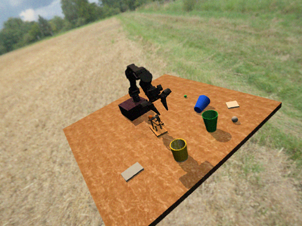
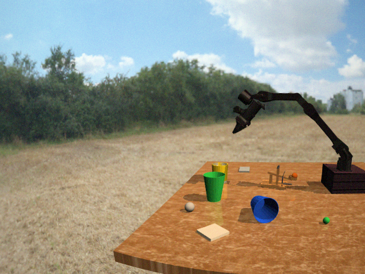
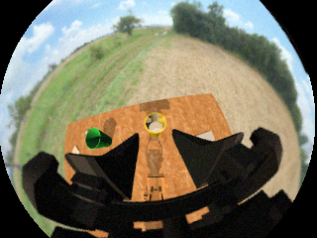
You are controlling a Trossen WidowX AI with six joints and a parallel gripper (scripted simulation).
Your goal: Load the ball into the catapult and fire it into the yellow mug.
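Right now my gripper tip is 330 mm past the orange ball, 80 mm to the right of it and 210 mm above it. The rest, counted from my gripper tip: wooden catapult (260 mm behind, 90 mm to the left, 220 mm below); then green cup (70 mm ahead, 270 mm to the left, 240 mm below); then yellow mug (80 mm ahead, 20 mm to the right, 240 mm below).
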